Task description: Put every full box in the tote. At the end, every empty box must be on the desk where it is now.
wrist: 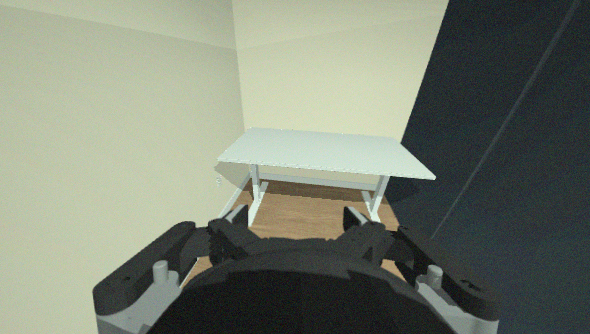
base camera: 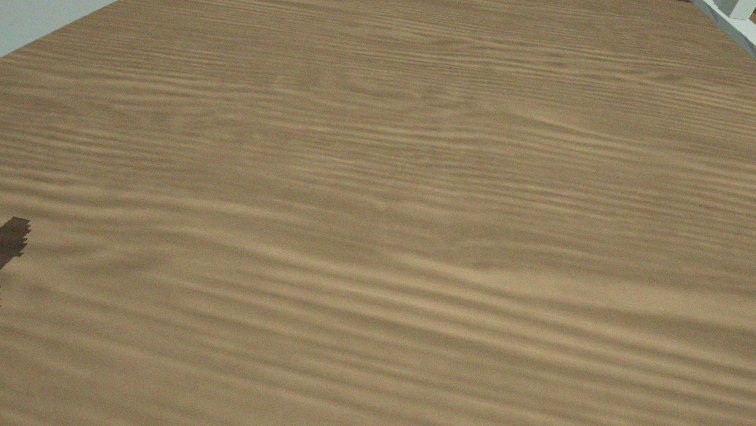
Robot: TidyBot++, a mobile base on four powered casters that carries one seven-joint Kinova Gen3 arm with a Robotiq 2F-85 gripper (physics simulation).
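Note:
A white desk [wrist: 325, 152] with pale legs stands in the middle of the wrist view, some distance beyond my gripper. No box shows on its top. My gripper [wrist: 295, 216] is open, with its two fingertips wide apart and nothing between them. In the wrist view it appears below the desk's near edge, well short of it. In the base camera view, part of a white desk leg and foot [base camera: 732, 23] shows at the top right corner. No full box, empty box or tote shows in either view.
A tall dark panel [wrist: 505, 125] stands on the right in the wrist view. A cream wall [wrist: 110, 150] runs along the left, and another wall [wrist: 330, 85] stands behind the desk. The wooden floor [base camera: 370, 211] [wrist: 300, 212] shows in both views. A dark shadow lies at the base view's left edge.

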